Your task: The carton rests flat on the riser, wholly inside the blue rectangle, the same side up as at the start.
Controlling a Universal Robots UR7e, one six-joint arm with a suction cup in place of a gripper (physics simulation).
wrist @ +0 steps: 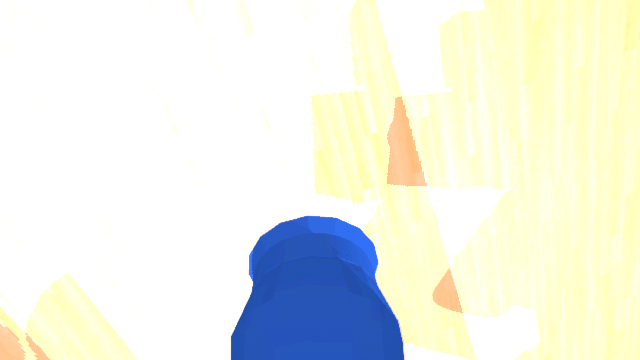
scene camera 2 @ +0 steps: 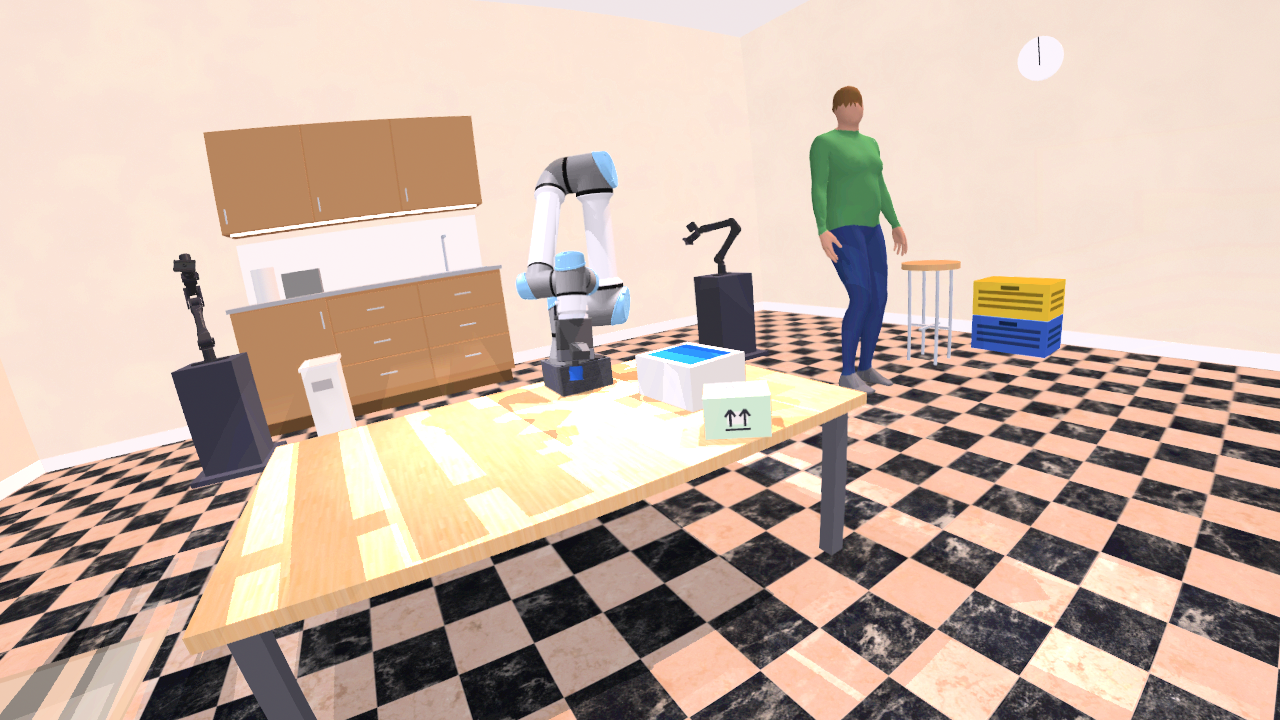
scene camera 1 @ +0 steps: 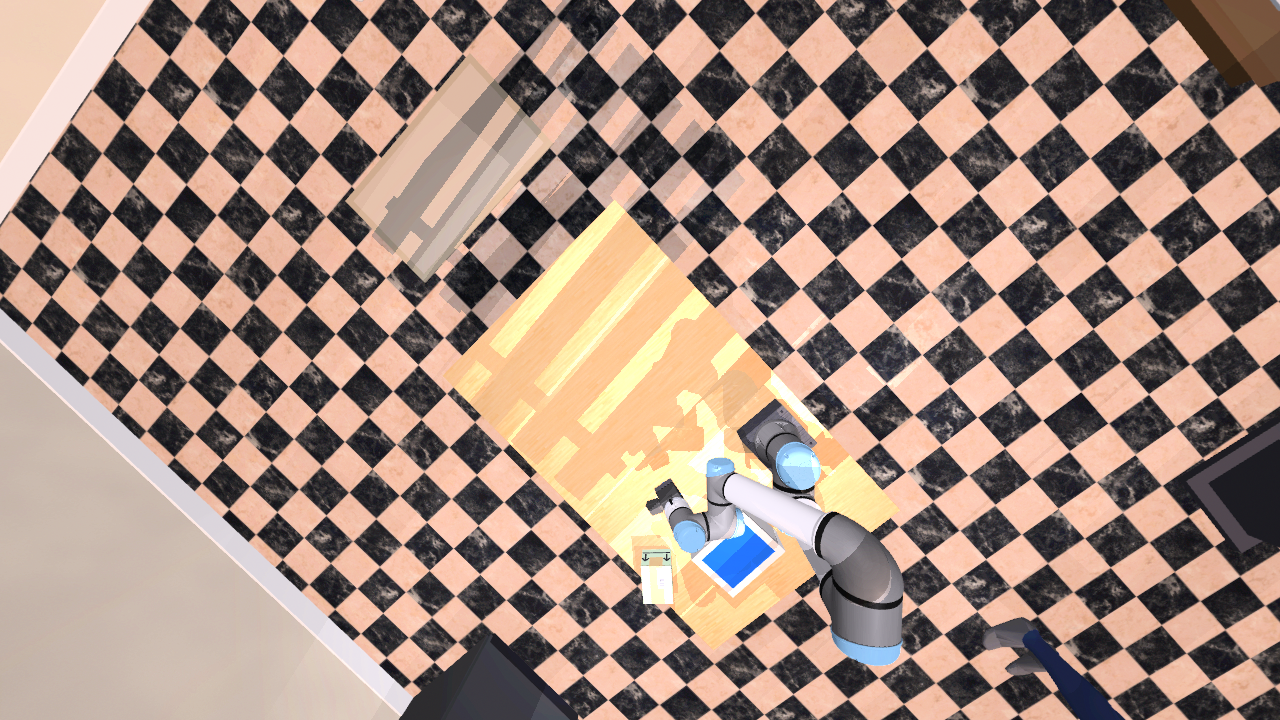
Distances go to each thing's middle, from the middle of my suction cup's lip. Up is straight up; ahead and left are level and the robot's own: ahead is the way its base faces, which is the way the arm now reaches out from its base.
My suction cup is 35 cm to the right of the white riser (scene camera 2: 675,375), 8 cm above it and 2 cm past it. Also, from my suction cup: carton (scene camera 2: 735,410) (28 cm ahead, 27 cm to the left, 9 cm below).
